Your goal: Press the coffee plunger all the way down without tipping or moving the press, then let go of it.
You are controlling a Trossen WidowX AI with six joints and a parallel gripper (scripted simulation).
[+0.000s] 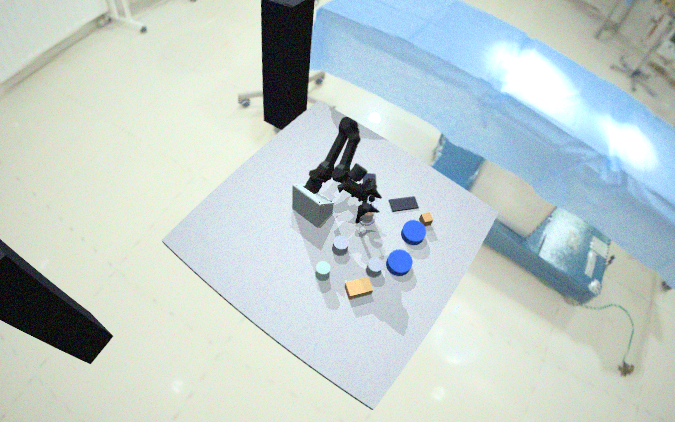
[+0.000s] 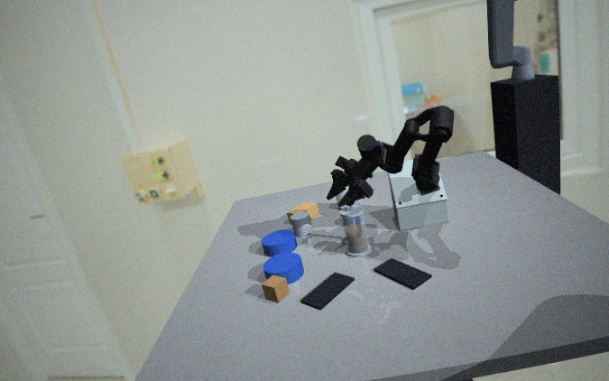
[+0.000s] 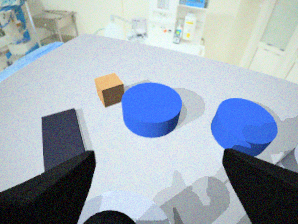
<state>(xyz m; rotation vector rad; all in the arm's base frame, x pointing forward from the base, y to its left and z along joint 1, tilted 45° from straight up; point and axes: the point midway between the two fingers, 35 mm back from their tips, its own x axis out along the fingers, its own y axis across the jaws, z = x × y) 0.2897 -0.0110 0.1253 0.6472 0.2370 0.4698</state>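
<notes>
Right now the coffee press is 9 cm below my gripper tip, 6 cm behind it and 1 cm to the right of it. From my gripper tip the other things lie so: cube: 21 cm ahead, 17 cm to the left, 15 cm below.
</notes>
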